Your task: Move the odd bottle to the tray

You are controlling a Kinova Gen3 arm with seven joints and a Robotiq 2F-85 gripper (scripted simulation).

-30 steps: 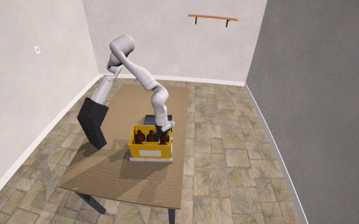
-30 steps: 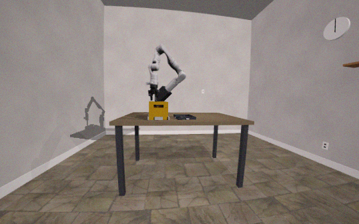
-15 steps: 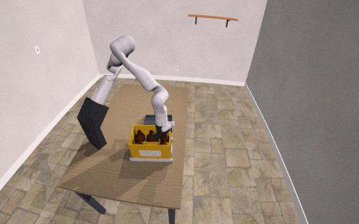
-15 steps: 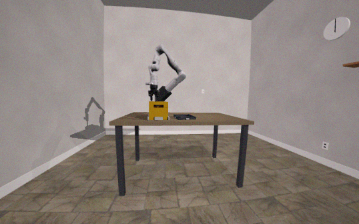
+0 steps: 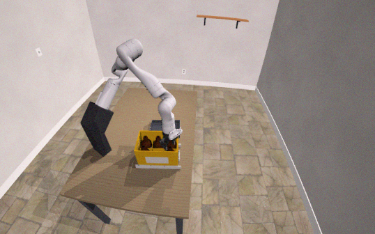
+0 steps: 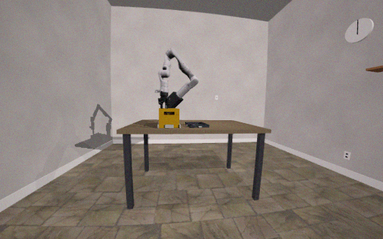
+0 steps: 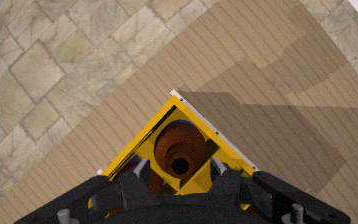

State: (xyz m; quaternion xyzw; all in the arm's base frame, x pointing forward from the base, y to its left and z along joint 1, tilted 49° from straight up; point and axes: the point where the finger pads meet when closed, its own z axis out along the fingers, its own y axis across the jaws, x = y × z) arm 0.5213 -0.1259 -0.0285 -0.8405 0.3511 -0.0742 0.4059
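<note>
Now: the yellow crate 100 mm below my hand, 90 mm behind it and 30 mm to the left of it. Round my hand: dark grey tray: 320 mm to the left, 170 mm below, 120 mm behind.
</note>
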